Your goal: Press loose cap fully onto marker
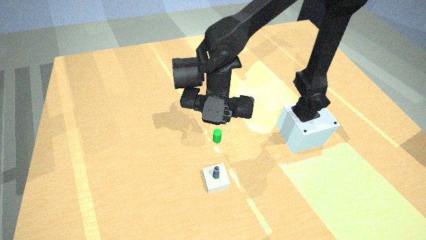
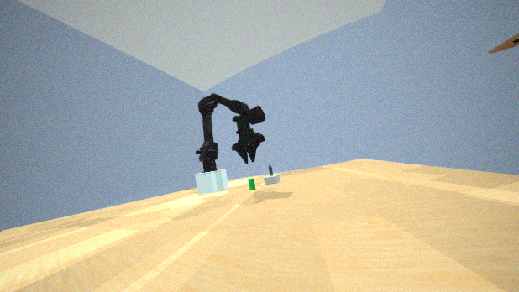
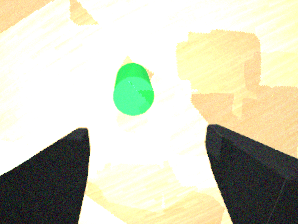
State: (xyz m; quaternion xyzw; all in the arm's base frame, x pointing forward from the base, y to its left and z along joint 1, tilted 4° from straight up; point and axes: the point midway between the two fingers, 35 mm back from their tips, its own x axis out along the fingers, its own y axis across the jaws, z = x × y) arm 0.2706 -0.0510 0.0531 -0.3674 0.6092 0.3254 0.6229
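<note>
Now: the green cap 9 cm below my gripper tip and 1 cm behind it. The rest, counted from my gripper tip: holder block: 13 cm to the left, 10 cm below, 4 cm ahead.
</note>
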